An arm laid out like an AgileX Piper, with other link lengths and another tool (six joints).
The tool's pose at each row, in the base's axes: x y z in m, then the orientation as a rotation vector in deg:
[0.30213 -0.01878 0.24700 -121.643 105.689 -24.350]
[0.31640 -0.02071 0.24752 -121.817 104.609 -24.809]
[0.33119 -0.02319 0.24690 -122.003 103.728 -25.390]
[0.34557 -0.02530 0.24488 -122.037 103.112 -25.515]
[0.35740 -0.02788 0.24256 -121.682 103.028 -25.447]
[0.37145 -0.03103 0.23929 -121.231 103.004 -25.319]
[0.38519 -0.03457 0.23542 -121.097 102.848 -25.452]
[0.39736 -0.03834 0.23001 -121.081 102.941 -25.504]
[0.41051 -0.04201 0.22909 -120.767 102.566 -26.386]
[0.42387 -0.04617 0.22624 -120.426 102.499 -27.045]
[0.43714 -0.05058 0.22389 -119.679 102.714 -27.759]
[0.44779 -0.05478 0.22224 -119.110 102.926 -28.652]
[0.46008 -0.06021 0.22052 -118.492 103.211 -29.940]
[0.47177 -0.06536 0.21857 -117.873 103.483 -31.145]
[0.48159 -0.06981 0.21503 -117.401 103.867 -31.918]
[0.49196 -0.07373 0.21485 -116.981 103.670 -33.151]
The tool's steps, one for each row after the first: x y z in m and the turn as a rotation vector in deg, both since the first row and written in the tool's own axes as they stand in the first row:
[0.00383 -0.01284 0.00529 0.632 -0.183 -0.614]
[0.00825 -0.02562 0.01182 1.189 -0.189 -1.168]
[0.01220 -0.03750 0.01947 1.539 -0.393 -1.469]
[0.01628 -0.04689 0.02634 1.777 -0.593 -1.304]
[0.02118 -0.05782 0.03497 2.021 -0.832 -1.053]
[0.02642 -0.06818 0.04400 2.232 -0.870 -1.065]
[0.03162 -0.07646 0.05379 2.210 -0.799 -1.022]
[0.03699 -0.08747 0.05989 2.904 -0.541 -1.124]
[0.04282 -0.09782 0.06782 3.371 -0.279 -1.050]
[0.04889 -0.10825 0.07526 3.952 0.021 -0.636]
[0.05443 -0.11664 0.08099 4.483 0.492 -0.345]
[0.06140 -0.12631 0.08741 5.128 1.235 -0.046]
[0.06801 -0.13539 0.09381 5.745 1.927 0.256]
[0.07363 -0.14222 0.10092 6.068 2.450 0.582]
[0.07890 -0.15098 0.10520 6.819 3.013 0.566]

